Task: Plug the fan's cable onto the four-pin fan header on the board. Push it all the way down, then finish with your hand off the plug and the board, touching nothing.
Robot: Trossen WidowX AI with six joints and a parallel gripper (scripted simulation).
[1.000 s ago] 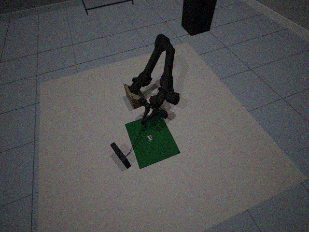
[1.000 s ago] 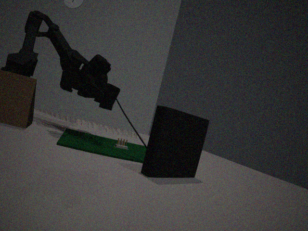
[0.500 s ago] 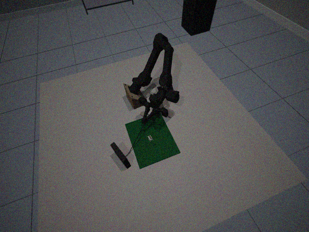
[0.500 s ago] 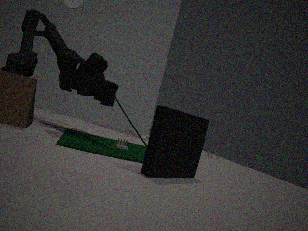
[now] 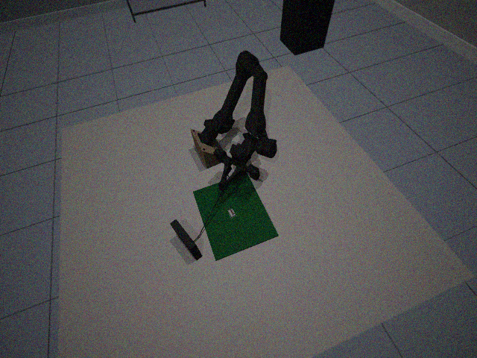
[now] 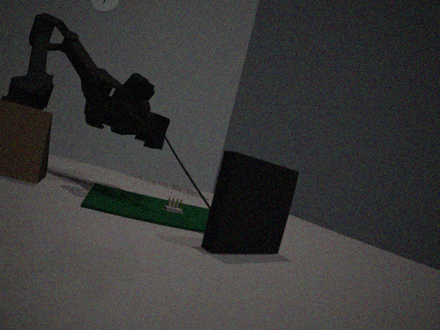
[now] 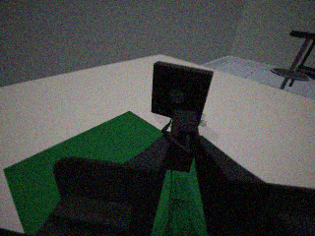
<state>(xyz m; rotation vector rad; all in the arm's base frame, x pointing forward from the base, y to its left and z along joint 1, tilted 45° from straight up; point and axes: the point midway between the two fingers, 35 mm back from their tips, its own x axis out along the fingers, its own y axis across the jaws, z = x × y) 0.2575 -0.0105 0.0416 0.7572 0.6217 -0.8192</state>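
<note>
The white four-pin fan header lies 13 cm below my gripper tip and 7 cm ahead of it. The rest, counted from my gripper tip: green board: 15 cm below, 6 cm ahead; black fan: 18 cm to the right, 12 cm ahead, 7 cm below; black plug: 1 cm below.
</note>
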